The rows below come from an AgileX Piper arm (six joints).
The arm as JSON. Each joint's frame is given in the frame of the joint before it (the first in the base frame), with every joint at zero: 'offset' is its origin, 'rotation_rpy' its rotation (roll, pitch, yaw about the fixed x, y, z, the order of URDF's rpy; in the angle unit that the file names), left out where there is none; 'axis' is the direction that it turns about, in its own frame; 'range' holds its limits. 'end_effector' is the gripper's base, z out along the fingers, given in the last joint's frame.
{
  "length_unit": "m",
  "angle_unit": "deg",
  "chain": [
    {
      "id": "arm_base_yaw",
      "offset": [
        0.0,
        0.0,
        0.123
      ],
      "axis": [
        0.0,
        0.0,
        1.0
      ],
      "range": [
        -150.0,
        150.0
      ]
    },
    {
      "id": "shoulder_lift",
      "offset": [
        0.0,
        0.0,
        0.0
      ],
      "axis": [
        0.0,
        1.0,
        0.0
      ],
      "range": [
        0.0,
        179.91
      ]
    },
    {
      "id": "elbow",
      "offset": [
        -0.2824,
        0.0,
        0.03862
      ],
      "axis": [
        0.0,
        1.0,
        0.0
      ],
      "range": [
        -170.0,
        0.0
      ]
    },
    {
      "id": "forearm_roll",
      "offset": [
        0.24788,
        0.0,
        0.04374
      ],
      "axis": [
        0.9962,
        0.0,
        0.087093
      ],
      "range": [
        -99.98,
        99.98
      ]
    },
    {
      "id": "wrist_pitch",
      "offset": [
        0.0,
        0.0,
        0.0
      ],
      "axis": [
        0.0,
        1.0,
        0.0
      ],
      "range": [
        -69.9,
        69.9
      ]
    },
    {
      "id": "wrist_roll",
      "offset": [
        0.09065,
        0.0,
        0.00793
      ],
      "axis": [
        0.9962,
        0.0,
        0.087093
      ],
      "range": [
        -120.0,
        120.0
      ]
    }
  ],
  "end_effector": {
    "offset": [
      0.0,
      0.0,
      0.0
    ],
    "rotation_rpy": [
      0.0,
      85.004,
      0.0
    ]
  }
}
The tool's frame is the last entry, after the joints.
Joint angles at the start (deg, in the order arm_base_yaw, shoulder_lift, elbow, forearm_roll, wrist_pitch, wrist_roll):
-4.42 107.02 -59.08 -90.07 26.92 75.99
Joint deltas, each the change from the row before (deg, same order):
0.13 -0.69 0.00 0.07 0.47 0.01
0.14 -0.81 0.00 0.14 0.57 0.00
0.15 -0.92 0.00 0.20 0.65 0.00
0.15 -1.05 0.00 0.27 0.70 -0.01
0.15 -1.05 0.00 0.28 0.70 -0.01
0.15 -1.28 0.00 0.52 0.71 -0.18
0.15 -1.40 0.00 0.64 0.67 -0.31
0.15 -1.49 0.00 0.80 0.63 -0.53
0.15 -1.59 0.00 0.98 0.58 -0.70
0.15 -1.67 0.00 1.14 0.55 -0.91
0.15 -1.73 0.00 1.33 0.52 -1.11
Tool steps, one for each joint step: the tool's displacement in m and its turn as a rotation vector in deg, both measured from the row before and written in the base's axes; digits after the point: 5 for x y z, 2 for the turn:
-0.00079 0.00025 0.00473 -0.31 -0.67 -0.27
-0.00106 0.00020 0.00552 -0.33 -0.79 -0.38
-0.00135 0.00017 0.00622 -0.34 -0.90 -0.47
-0.00169 0.00012 0.00702 -0.32 -1.02 -0.55
-0.00184 0.00013 0.00697 -0.30 -1.02 -0.56
-0.00245 0.00016 0.00825 -0.22 -1.16 -0.63
-0.00288 0.00024 0.00883 -0.17 -1.21 -0.61
-0.00332 0.00032 0.00916 -0.14 -1.18 -0.56
-0.00381 0.00042 0.00951 -0.05 -1.18 -0.53
-0.00429 0.00050 0.00972 -0.01 -1.14 -0.48
-0.00477 0.00059 0.00975 0.07 -1.08 -0.45

